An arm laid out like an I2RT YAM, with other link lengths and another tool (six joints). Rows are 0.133 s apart.
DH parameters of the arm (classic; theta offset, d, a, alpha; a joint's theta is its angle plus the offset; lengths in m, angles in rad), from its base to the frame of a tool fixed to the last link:
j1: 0 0.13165 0.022 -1.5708
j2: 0 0 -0.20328 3.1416
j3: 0.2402 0 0.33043 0
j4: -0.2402 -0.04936 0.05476 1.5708
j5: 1.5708 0.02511 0 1.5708
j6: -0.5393 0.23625 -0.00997 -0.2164
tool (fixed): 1.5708 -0.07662 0 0
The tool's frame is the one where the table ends.
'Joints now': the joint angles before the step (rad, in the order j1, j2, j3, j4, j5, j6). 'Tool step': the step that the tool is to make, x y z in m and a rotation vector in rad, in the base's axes. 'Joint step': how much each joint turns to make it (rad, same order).
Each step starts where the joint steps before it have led.
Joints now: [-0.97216 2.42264 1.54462 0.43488 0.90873 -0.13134]
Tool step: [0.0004 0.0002 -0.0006 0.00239 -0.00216 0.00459]
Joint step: [-0.00037 -0.00126 -0.00234 -0.00057 -0.00582 0.00113]
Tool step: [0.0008 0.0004 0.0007 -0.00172 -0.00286 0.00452]
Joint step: [0.00072 -0.00386 -0.00456 0.00420 -0.00403 -0.00059]
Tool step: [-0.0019 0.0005 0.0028 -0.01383 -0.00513 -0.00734]
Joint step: [-0.00075 -0.00871 -0.01264 0.01882 0.00747 -0.00073]
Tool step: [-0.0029 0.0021 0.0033 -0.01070 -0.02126 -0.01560]
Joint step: [-0.00006 -0.01687 -0.01705 -0.00085 0.00936 0.02764]
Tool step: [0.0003 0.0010 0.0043 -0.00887 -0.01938 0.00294]
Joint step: [0.00013 -0.01823 -0.01559 0.00412 -0.00709 0.01452]
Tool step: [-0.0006 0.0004 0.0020 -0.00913 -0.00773 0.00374]
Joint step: [-0.00152 -0.00993 -0.01408 0.01729 -0.00532 -0.00157]
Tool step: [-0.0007 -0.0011 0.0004 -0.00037 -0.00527 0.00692]
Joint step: [-0.00447 -0.00428 -0.00526 0.00508 -0.01211 -0.00108]
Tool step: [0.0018 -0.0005 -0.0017 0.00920 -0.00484 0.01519]
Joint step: [-0.00172 -0.00001 0.00060 -0.00762 -0.01915 0.00268]
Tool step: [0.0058 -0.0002 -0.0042 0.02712 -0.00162 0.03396]
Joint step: [0.00044 0.00371 0.00932 -0.02870 -0.03732 0.00195]
